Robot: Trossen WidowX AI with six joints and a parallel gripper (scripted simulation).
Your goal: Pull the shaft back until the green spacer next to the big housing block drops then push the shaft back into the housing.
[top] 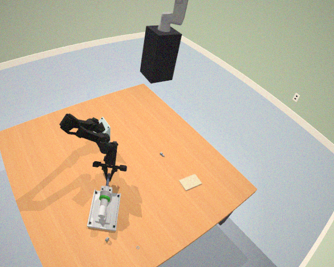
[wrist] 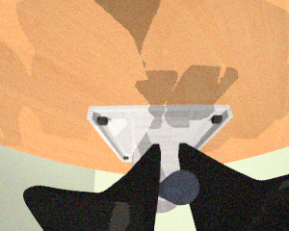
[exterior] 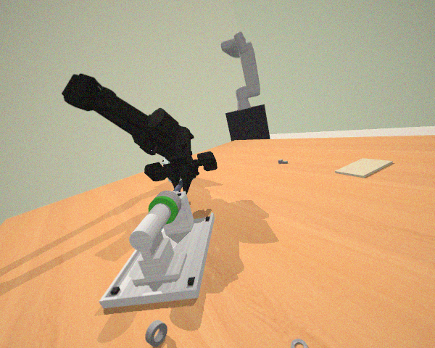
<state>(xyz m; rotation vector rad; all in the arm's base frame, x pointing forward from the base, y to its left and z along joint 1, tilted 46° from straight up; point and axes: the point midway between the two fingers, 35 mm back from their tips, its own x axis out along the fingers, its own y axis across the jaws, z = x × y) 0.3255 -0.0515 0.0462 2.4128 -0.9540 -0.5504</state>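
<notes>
Right now the shaft is 5 cm ahead of my gripper tip, 3 cm to the right of it and 2 cm above it. Round my gripper tip: grey bolt: 10 cm behind, 41 cm to the left, 5 cm below; then green spacer: 11 cm ahead, 7 cm to the right, 2 cm above; then flat beige tile: 16 cm ahead, 46 cm to the left, 5 cm below.
</notes>
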